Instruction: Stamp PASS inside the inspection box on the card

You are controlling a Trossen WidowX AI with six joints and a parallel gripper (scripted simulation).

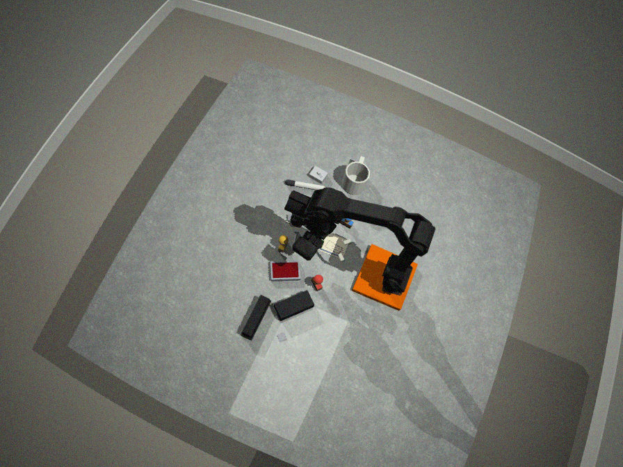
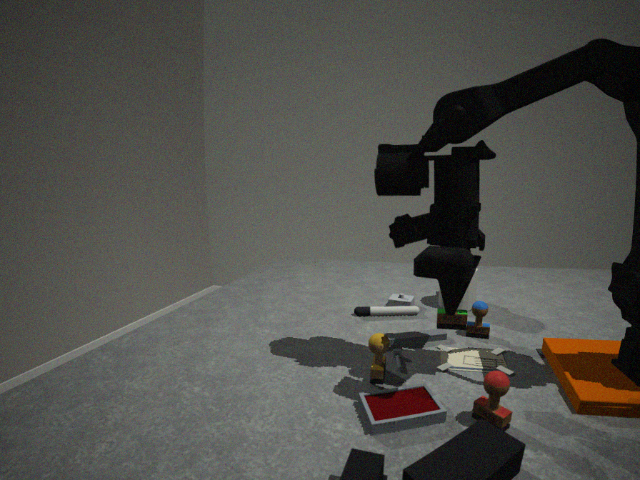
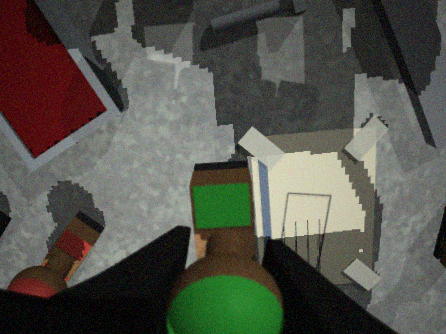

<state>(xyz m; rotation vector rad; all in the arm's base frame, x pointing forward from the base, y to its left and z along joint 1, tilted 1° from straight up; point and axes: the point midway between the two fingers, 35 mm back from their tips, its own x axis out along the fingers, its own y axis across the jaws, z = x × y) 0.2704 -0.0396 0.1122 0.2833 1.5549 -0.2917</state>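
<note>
My gripper tip is now 50 mm past the cream card, 40 mm to the left of it and 100 mm above it. Also, from my gripper tip: yellow stamp: 100 mm ahead, 10 mm to the left, 80 mm below; then red-knobbed stamp: 40 mm behind, 100 mm to the left, 80 mm below; then green-topped stamp: right at my gripper tip.
</note>
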